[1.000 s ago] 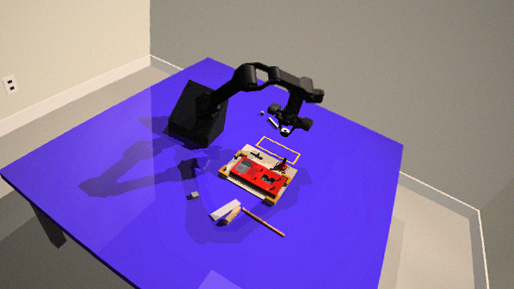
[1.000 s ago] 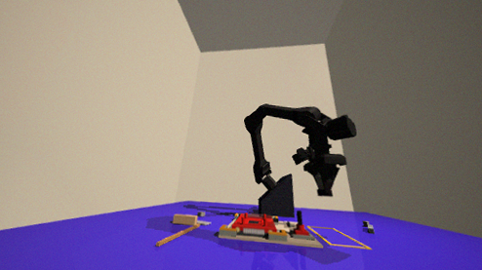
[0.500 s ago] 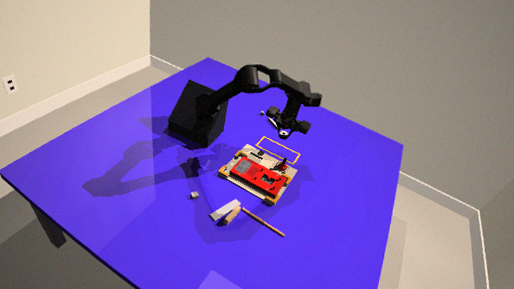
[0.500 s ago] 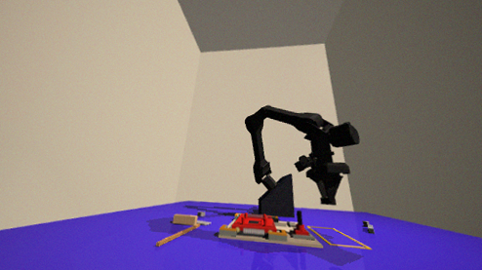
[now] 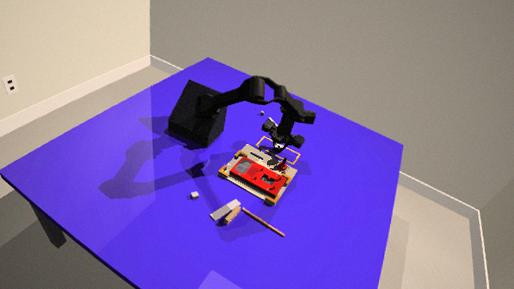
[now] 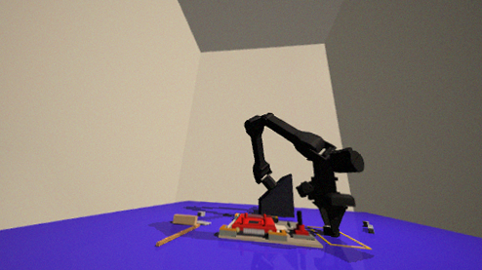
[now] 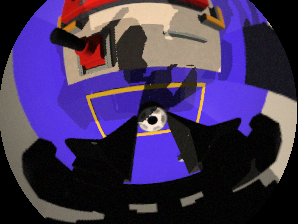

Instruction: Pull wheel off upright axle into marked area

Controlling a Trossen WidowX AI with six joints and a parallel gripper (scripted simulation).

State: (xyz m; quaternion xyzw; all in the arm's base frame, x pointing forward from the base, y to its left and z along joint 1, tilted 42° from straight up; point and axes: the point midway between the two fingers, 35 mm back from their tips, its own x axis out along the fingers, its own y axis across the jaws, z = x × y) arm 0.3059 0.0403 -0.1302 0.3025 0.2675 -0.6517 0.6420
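Right now my gripper tip is right at the grey wheel. Also, from my gripper tip: upright axle: 100 mm to the right, 60 mm ahead, 20 mm above; thin wooden stick: 390 mm to the right, 100 mm ahead, 10 mm below; wooden block: 430 mm to the right.
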